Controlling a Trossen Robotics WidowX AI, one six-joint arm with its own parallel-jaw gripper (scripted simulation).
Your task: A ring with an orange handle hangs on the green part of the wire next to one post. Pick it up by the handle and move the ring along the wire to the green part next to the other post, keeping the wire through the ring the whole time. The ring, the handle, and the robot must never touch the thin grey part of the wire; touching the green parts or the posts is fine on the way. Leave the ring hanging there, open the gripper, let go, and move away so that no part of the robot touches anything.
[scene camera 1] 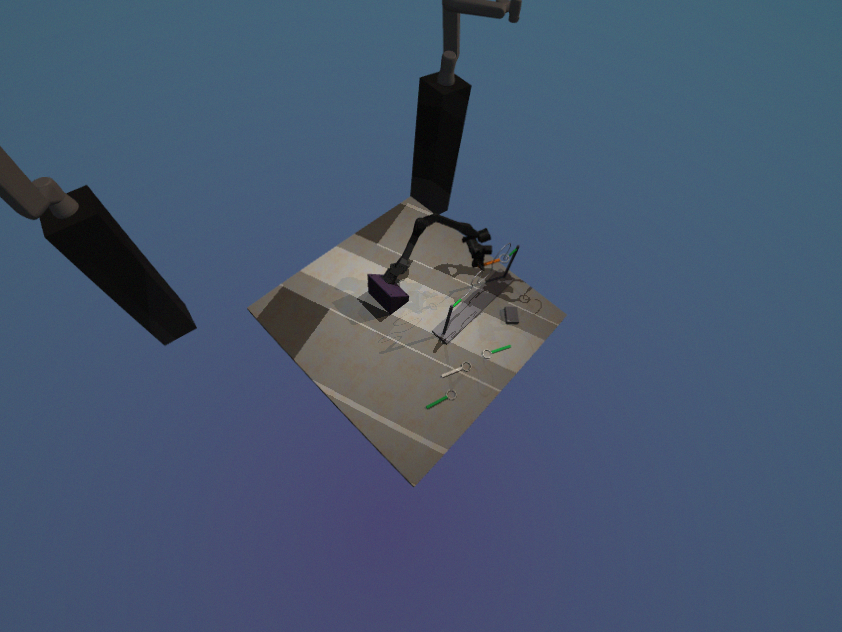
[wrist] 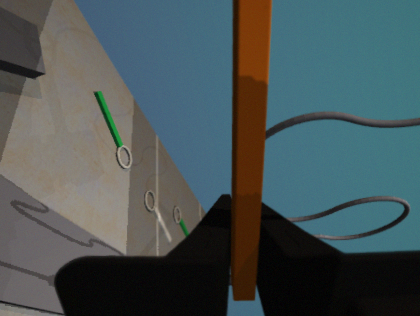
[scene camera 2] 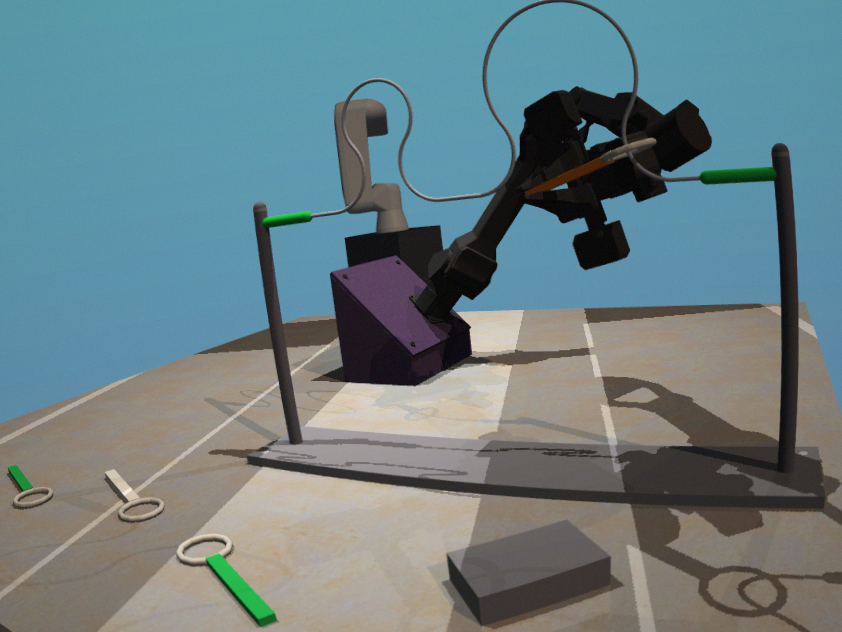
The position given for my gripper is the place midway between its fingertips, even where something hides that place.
Observation:
In view: my gripper (scene camera 2: 519, 194).
My gripper also shows in the wrist view (wrist: 235, 202).

